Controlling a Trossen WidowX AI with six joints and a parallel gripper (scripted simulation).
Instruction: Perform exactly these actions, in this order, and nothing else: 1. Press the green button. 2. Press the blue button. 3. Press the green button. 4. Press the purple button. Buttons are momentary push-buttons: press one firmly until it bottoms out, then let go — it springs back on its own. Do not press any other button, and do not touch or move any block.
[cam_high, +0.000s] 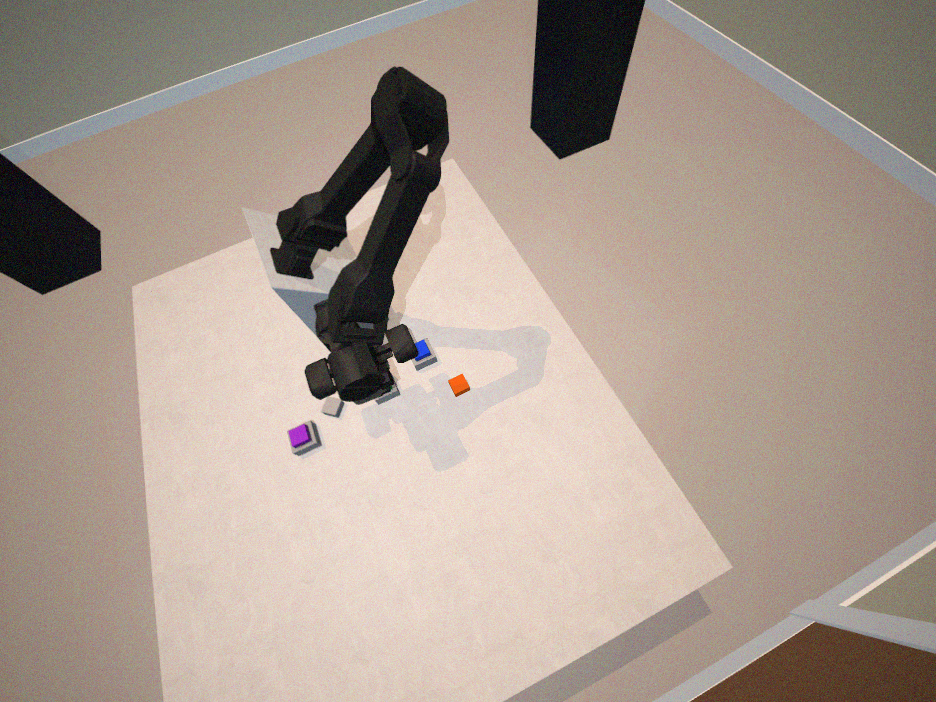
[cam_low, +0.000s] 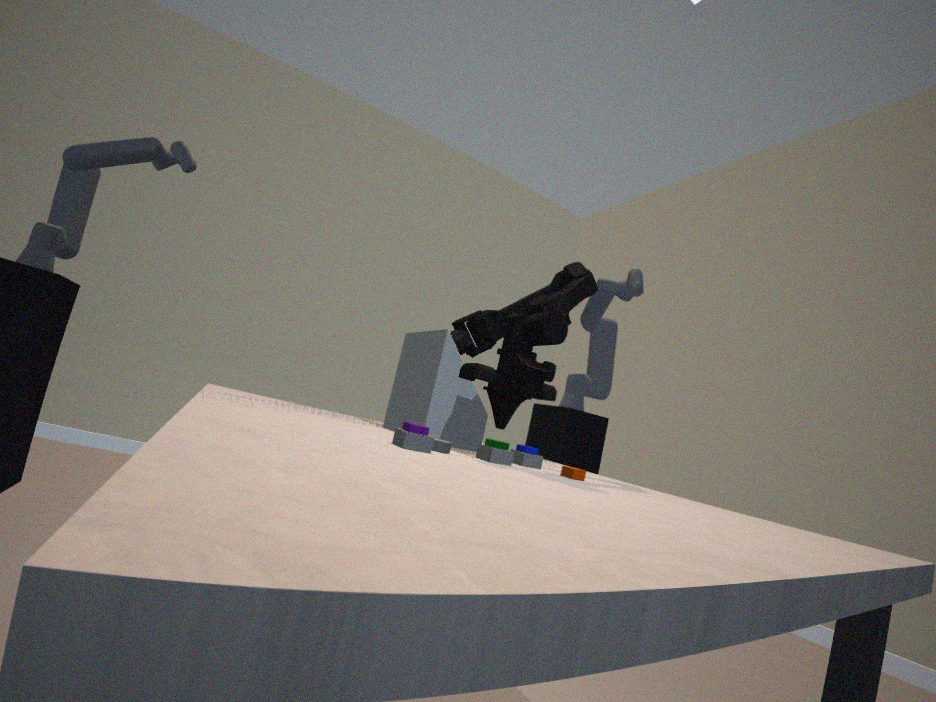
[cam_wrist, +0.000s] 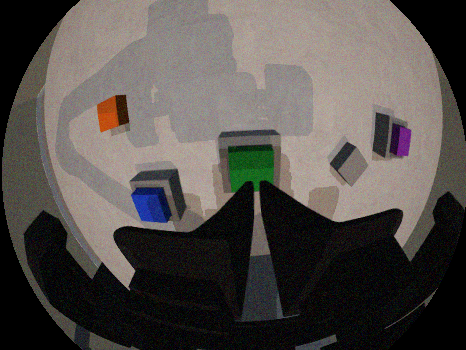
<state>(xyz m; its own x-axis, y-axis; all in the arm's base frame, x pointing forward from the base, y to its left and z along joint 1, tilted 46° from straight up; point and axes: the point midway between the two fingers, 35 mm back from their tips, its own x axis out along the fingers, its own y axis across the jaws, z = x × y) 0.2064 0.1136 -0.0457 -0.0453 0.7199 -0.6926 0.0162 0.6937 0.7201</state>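
Right now the green button is 30 mm below my gripper tip. Also, from my gripper tip: small grey block 110 mm to the right, 50 mm below, 10 mm behind; blue button 100 mm to the left, 30 mm below, 30 mm behind; orange block 140 mm to the left, 60 mm ahead, 50 mm below.
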